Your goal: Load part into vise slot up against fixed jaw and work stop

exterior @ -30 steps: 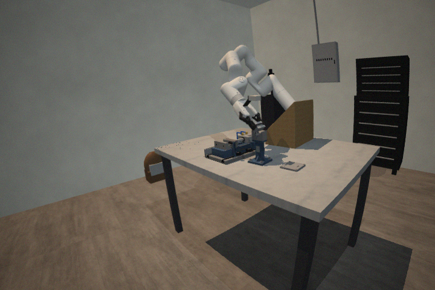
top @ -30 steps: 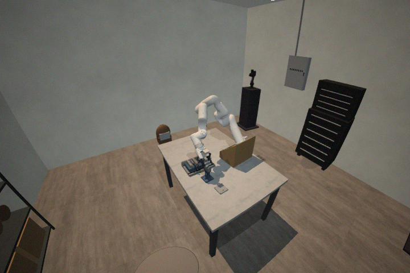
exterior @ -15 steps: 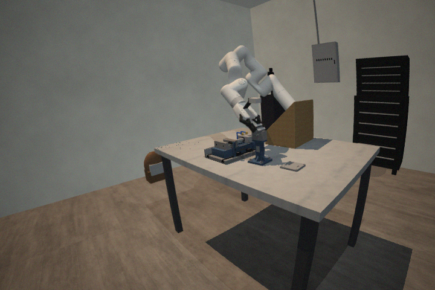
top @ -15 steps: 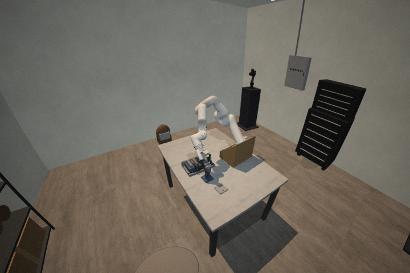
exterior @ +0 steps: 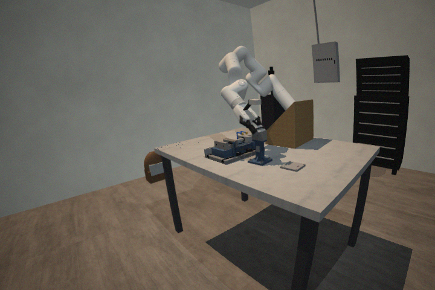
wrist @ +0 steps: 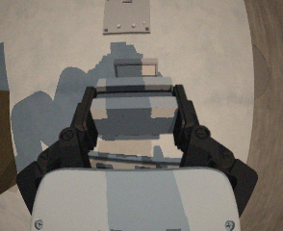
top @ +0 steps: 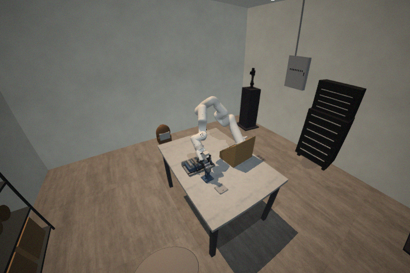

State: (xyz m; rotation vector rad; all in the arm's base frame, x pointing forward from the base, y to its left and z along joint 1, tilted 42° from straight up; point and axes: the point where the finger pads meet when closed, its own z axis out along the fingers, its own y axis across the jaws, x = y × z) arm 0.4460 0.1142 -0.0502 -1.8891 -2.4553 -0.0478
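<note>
Right now my hand is 1 cm to the right of the part. From my hand the other things lie so: moving jaw: 5 cm ahead, 18 cm to the right, 9 cm below; air cylinder rod: 1 cm behind, 19 cm to the right, 9 cm below; work stop: 7 cm ahead, 13 cm to the right, 8 cm below.
</note>
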